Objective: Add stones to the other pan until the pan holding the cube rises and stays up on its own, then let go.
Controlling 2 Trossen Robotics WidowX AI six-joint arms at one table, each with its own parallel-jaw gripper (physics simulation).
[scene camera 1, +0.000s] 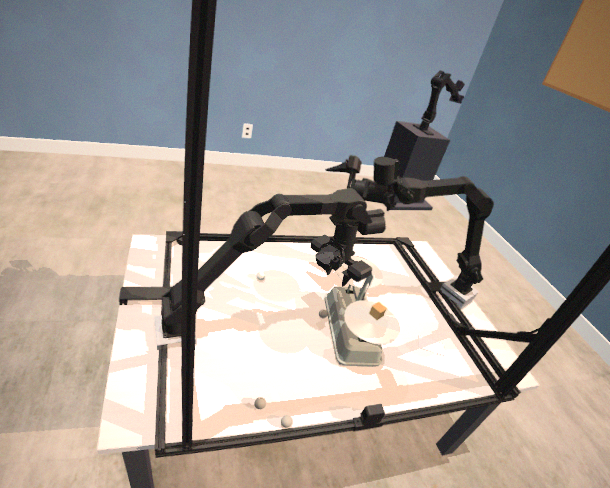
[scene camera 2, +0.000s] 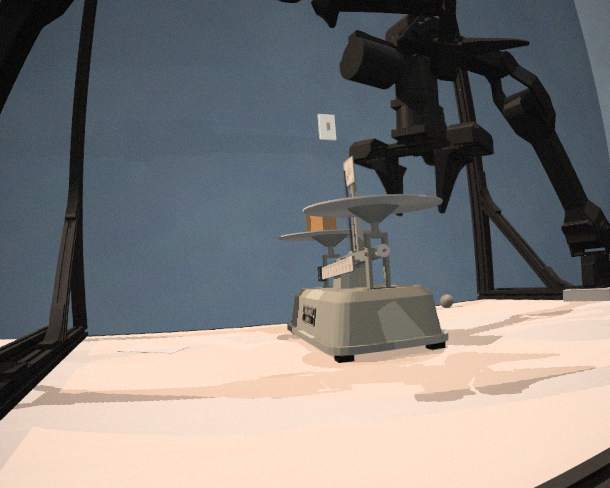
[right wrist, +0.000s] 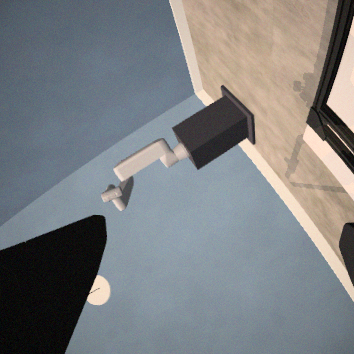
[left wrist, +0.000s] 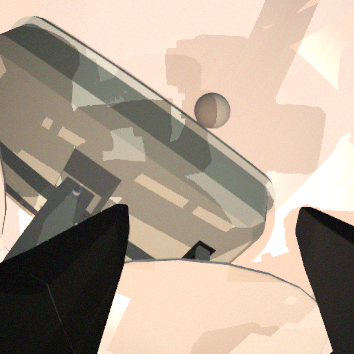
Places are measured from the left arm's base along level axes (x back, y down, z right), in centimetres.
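Pixels of known places: left gripper, fingertip midpoint: (scene camera 1: pixel 335 280) (scene camera 2: pixel 420 214) (left wrist: pixel 215 218); right gripper, fingertip midpoint: (scene camera 1: pixel 322 184) (right wrist: pixel 230 233); left arm's base at its link origin: (scene camera 1: pixel 174 327) (scene camera 2: pixel 596 286); right arm's base at its link origin: (scene camera 1: pixel 461 287).
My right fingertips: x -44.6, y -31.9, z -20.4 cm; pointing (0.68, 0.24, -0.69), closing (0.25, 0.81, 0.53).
For each thing: its top centre in the pictures, then the offset to it from my right fingertips.
- green-grey balance at its top centre: (scene camera 2: pixel 343 159) (scene camera 1: pixel 374 272) dx -5.9, dy +10.7, dz +28.8 cm
- orange cube at its top centre: (scene camera 2: pixel 320 212) (scene camera 1: pixel 379 307) dx -5.7, dy +16.6, dz +36.1 cm
- pale stone at its top centre: (scene camera 1: pixel 261 272) dx +15.4, dy +31.2, dz +2.6 cm
The green-grey balance (scene camera 1: pixel 356 351) (scene camera 2: pixel 386 320) (left wrist: pixel 125 117) stands on the table. Its cube pan (scene camera 1: pixel 366 328) (scene camera 2: pixel 295 236) holds an orange cube (scene camera 1: pixel 378 310) (scene camera 2: pixel 321 223) and looks lower than the other pan (scene camera 2: pixel 412 202) (left wrist: pixel 215 285). The visible part of that other pan is bare; the rest is hidden. My left gripper (scene camera 1: pixel 336 276) (scene camera 2: pixel 421 211) (left wrist: pixel 215 218) is open and empty near that pan's rim. A stone (scene camera 1: pixel 323 313) (scene camera 2: pixel 446 300) (left wrist: pixel 212 110) lies on the table beside the balance's base. My right gripper (right wrist: pixel 230 233) is open and empty, high above the table's back.
Two stones (scene camera 1: pixel 259 403) (scene camera 1: pixel 286 421) lie near the front edge in scene camera 1, and a pale stone (scene camera 1: pixel 260 276) lies farther back. A black frame (scene camera 1: pixel 284 441) borders the table, with uprights at its sides. A dark pedestal (scene camera 1: pixel 414 152) (right wrist: pixel 212 131) with a small arm stands behind.
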